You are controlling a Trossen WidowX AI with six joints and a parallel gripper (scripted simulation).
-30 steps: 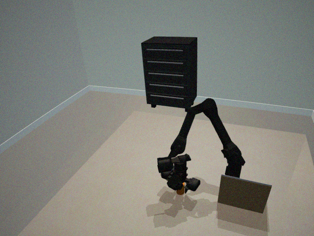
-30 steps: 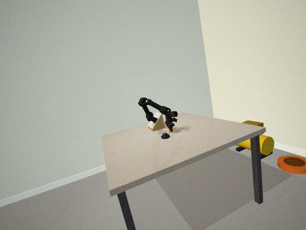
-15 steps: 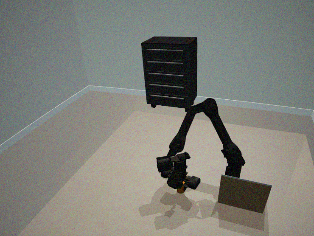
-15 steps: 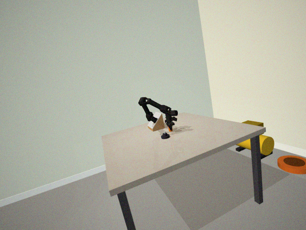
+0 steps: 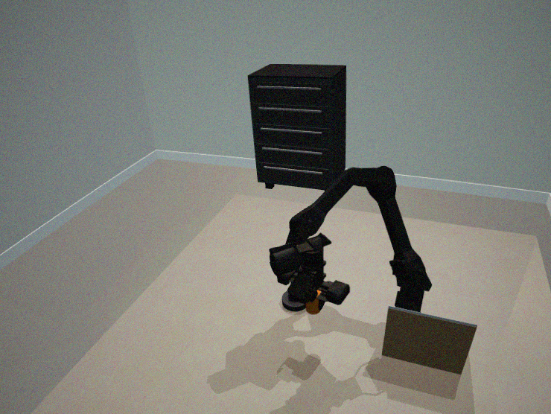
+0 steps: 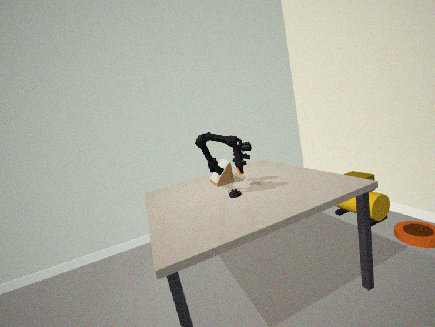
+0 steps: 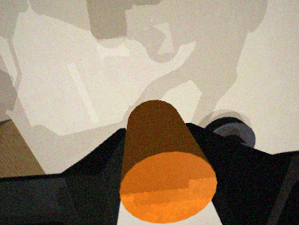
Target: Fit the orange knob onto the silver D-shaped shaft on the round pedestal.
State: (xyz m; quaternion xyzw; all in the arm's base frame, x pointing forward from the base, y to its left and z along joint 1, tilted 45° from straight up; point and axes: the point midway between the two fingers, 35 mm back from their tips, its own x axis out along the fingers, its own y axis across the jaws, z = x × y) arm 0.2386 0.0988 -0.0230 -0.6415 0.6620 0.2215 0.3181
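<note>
Now: the orange knob 3 cm above my gripper tip. The rest, counted from my gripper tip: dark round pedestal (11 cm ahead, 11 cm to the right, 9 cm below).
</note>
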